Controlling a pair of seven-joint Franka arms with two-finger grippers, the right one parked.
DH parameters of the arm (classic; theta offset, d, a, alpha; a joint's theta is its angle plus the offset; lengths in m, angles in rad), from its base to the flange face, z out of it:
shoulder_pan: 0 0.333 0 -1.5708
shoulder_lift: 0 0 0 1.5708
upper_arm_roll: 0 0.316 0.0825 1.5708
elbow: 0 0 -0.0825 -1.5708
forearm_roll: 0 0.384 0 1.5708
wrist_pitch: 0 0 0.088 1.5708
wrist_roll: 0 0.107 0 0
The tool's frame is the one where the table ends.
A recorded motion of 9 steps. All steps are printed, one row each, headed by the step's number.
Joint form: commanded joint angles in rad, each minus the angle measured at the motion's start. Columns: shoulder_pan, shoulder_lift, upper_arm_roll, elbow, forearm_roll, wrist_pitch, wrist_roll.
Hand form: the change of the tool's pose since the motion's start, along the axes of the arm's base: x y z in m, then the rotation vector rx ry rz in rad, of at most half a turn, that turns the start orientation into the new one. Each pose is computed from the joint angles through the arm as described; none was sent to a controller.
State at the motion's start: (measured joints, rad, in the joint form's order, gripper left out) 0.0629 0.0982 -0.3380 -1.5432 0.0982 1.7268 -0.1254
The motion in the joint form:
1: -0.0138 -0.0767 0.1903 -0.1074 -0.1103 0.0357 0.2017
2: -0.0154 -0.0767 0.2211 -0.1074 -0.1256 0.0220 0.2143
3: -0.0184 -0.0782 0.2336 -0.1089 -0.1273 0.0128 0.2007
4: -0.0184 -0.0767 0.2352 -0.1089 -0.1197 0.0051 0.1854
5: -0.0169 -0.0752 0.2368 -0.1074 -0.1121 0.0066 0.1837
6: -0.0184 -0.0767 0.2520 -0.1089 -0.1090 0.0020 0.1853
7: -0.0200 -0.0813 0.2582 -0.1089 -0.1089 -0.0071 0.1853
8: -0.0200 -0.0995 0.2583 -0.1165 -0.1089 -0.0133 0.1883
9: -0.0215 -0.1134 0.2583 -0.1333 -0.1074 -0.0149 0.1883
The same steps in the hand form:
1: -0.0058 0.0874 -0.0069 -0.0599 0.0168 -0.0183
2: -0.0058 0.1027 -0.0082 -0.0726 0.0307 0.0000
3: -0.0069 0.1079 -0.0090 -0.0746 0.0397 0.0232
4: -0.0072 0.1096 -0.0106 -0.0678 0.0482 0.0396
5: -0.0064 0.1120 -0.0106 -0.0607 0.0460 0.0437
6: -0.0069 0.1201 -0.0109 -0.0570 0.0500 0.0557
7: -0.0089 0.1227 -0.0092 -0.0562 0.0544 0.0603
8: -0.0147 0.1225 -0.0031 -0.0548 0.0500 0.0572
9: -0.0195 0.1217 -0.0036 -0.0519 0.0544 0.0558

